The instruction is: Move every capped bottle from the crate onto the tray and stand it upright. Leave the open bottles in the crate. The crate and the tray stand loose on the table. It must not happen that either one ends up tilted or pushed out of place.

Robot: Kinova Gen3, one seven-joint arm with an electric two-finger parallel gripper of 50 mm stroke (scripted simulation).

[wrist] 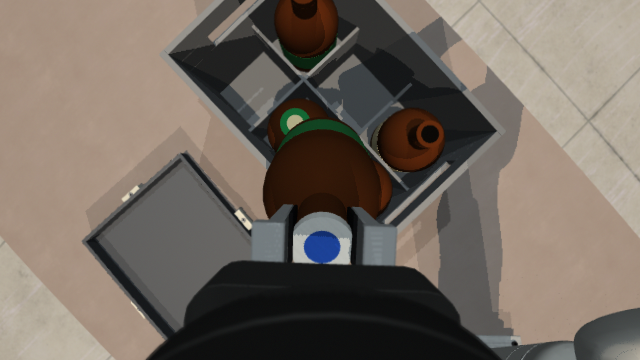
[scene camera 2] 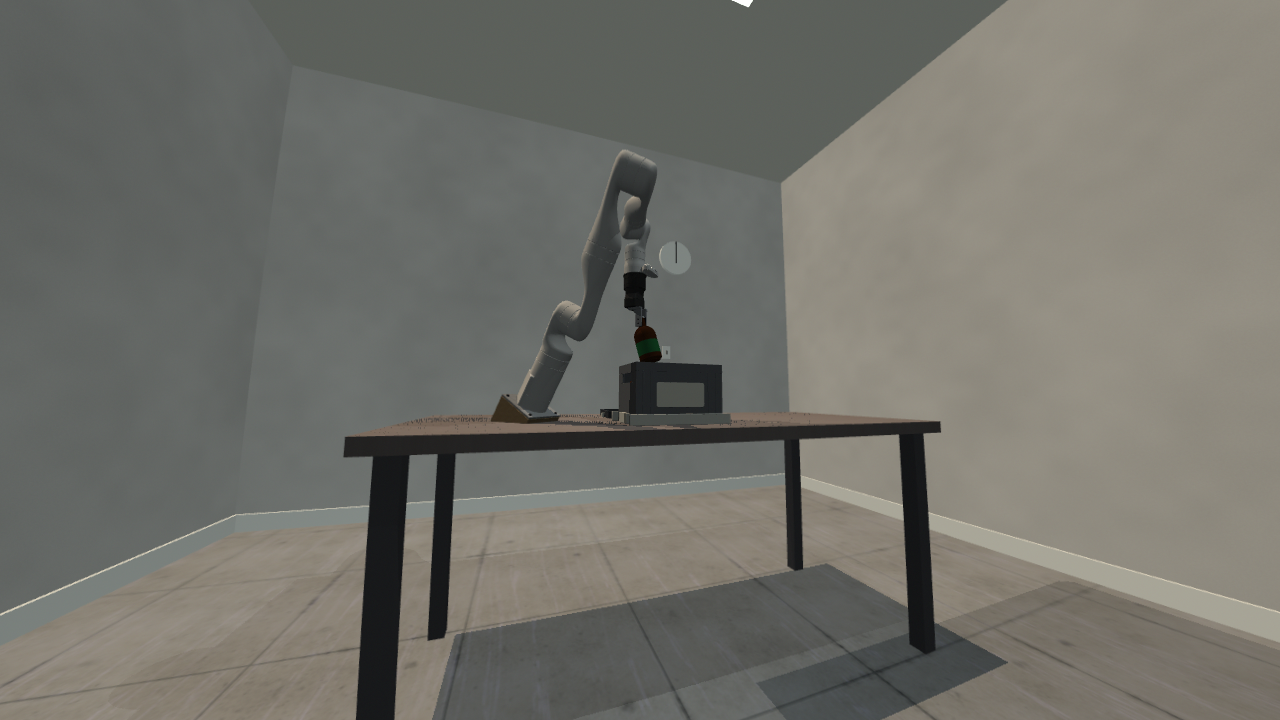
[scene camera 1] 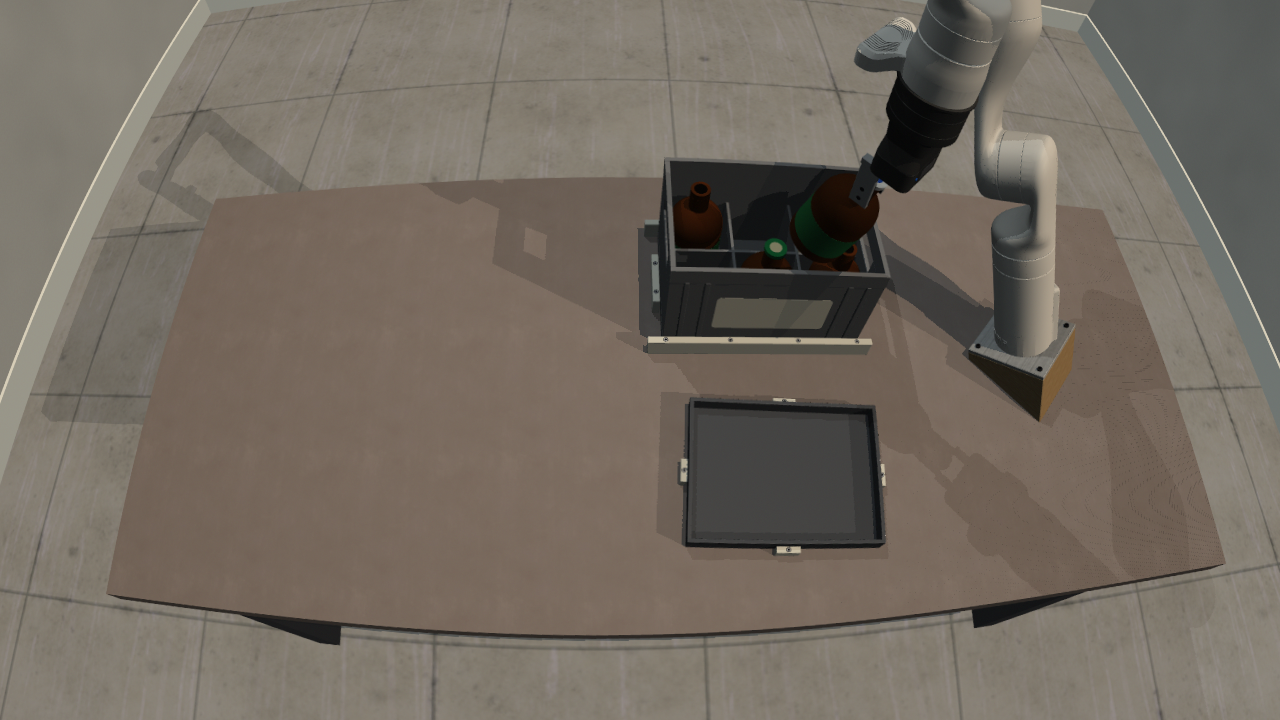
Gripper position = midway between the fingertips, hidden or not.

In view: the gripper (scene camera 1: pixel 866 194), a crate (scene camera 1: pixel 696 300) and a pale strip (scene camera 1: pixel 655 344).
The crate is seen too in the wrist view (wrist: pixel 376 57) and in scene camera 2 (scene camera 2: pixel 646 387). The gripper shows as well in the wrist view (wrist: pixel 321 226) and in scene camera 2 (scene camera 2: pixel 641 327).
